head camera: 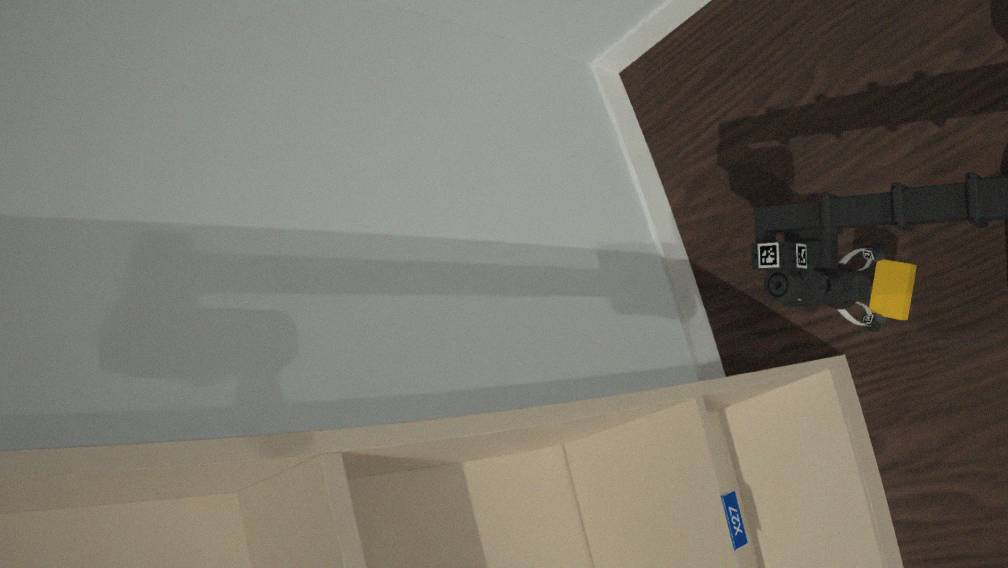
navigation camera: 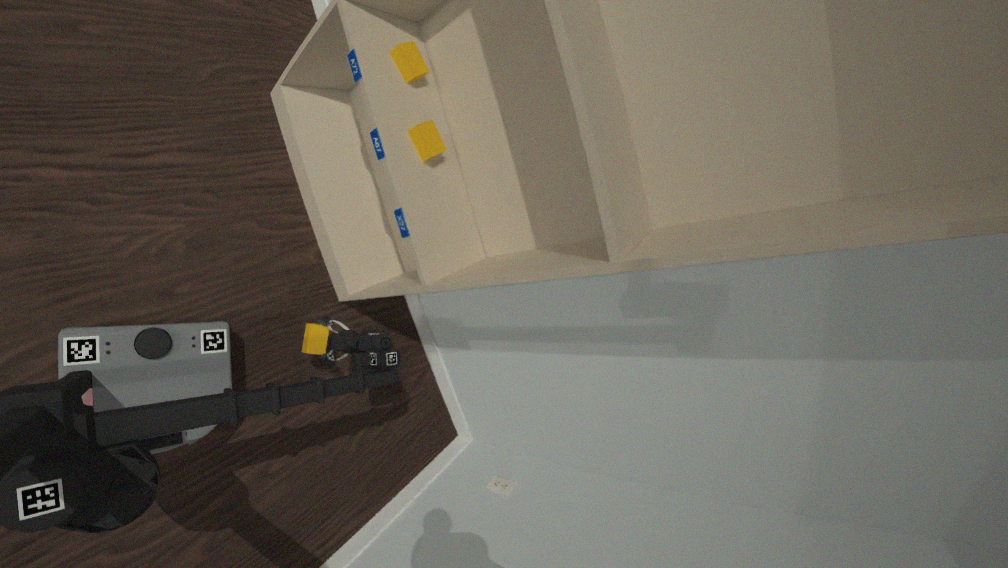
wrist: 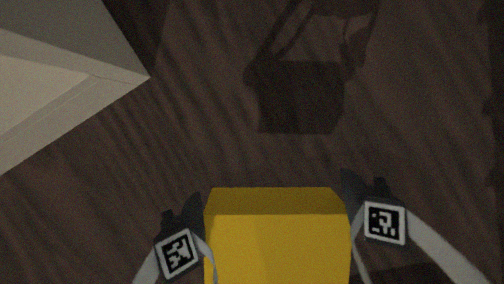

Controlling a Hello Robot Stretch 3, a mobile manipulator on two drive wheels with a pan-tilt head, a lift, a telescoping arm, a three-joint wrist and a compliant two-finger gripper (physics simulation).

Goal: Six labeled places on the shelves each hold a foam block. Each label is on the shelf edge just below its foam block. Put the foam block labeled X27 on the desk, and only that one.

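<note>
My gripper [head camera: 873,288] [navigation camera: 323,340] [wrist: 273,199] is shut on a yellow foam block [head camera: 894,289] [navigation camera: 314,339] [wrist: 278,250], with a finger at each side, and holds it above the dark floor beside the shelf unit. The blue label X27 [head camera: 734,520] [navigation camera: 401,222] is on the shelf edge; no block shows at its place in the navigation view. Two other yellow foam blocks [navigation camera: 409,62] [navigation camera: 426,140] stand on the same shelf behind their own labels [navigation camera: 354,65] [navigation camera: 377,143]. The desk does not show in these views.
The beige shelf unit [head camera: 871,451] [navigation camera: 308,190] [wrist: 120,80] stands close to the gripper; its corner shows at the left in the wrist view. A grey wall [head camera: 317,141] [navigation camera: 705,423] is past the wrist. The robot's base [navigation camera: 151,370] and extended arm [navigation camera: 253,400] show in the navigation view.
</note>
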